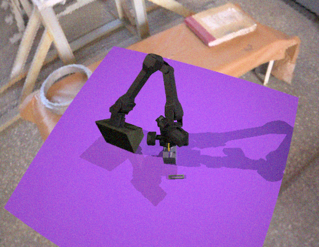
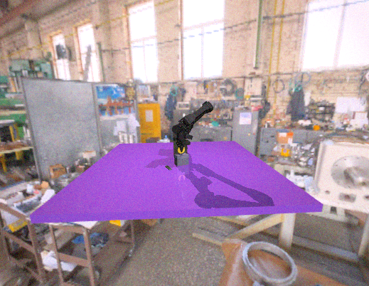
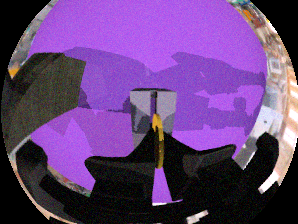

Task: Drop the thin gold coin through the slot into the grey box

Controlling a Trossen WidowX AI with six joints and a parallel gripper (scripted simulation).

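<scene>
Right now the gold coin is 20 mm above my gripper tip.
</scene>
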